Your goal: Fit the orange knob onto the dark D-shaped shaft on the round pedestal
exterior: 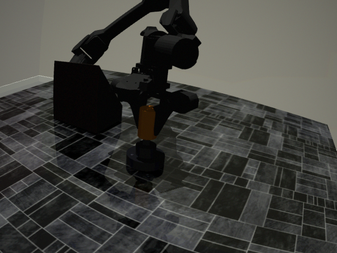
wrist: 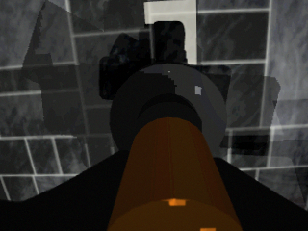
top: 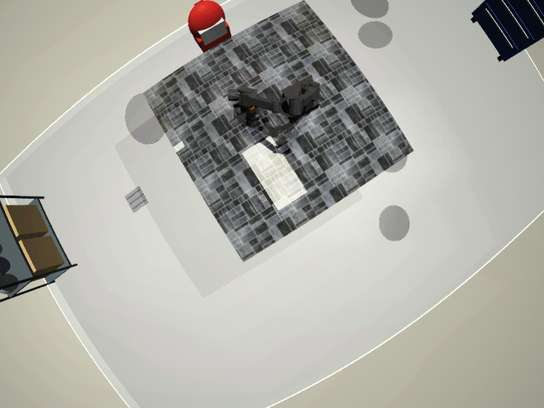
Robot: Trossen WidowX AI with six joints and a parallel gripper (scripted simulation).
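Now: the round pedestal 40 mm below my gripper tip. The rest, counted from my gripper tip: orange knob 20 mm above.
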